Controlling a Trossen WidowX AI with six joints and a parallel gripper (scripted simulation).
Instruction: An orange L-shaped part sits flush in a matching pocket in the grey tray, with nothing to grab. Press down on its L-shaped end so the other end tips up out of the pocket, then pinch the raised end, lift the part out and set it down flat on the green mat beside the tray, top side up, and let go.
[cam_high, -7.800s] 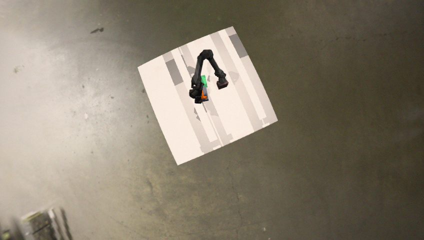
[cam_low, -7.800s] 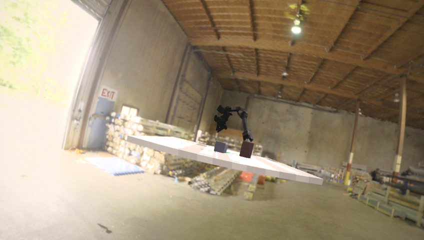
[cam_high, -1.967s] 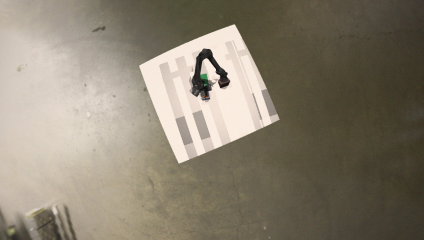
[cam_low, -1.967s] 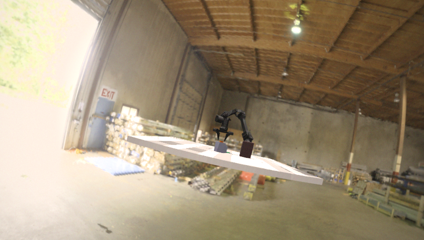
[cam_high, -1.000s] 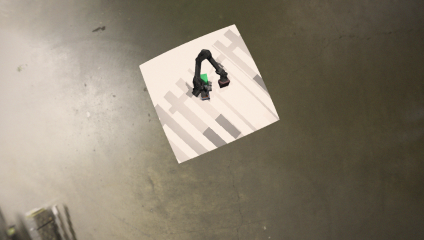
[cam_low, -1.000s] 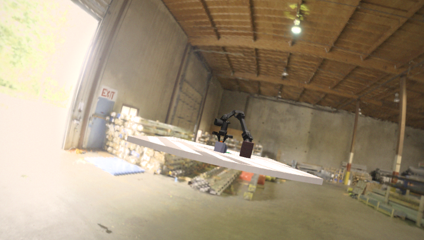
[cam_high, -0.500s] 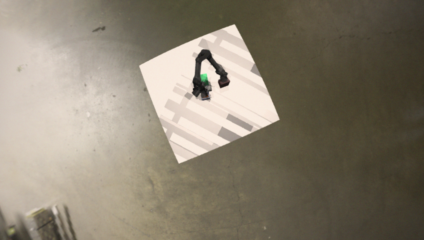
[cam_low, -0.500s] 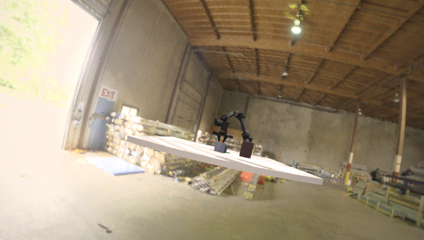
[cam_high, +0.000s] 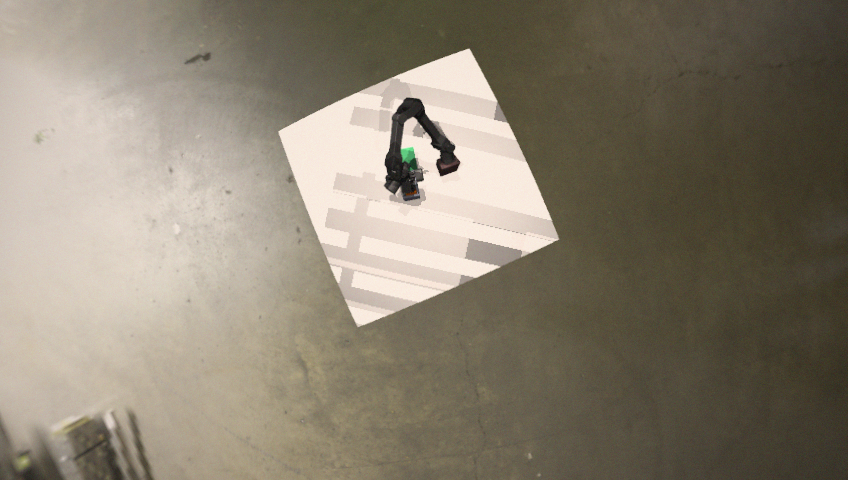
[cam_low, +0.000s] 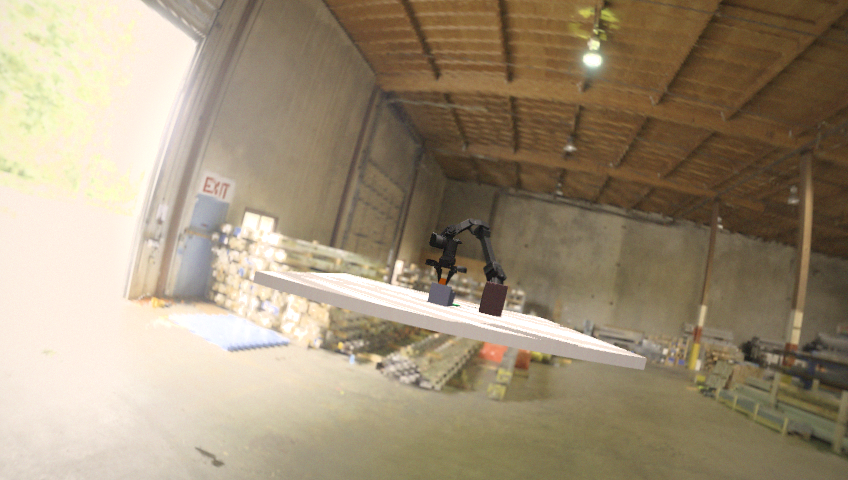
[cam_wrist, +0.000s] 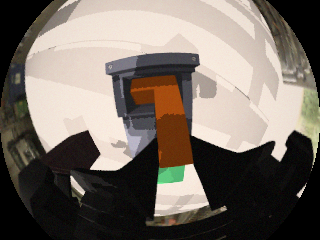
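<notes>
Now: gripper tip 6 cm past the green mat, 13 cm to the left of it and 10 cm above it. The rest, counted from my gripper tip: orange L-shaped part 4 cm to the left, 3 cm below.
</notes>
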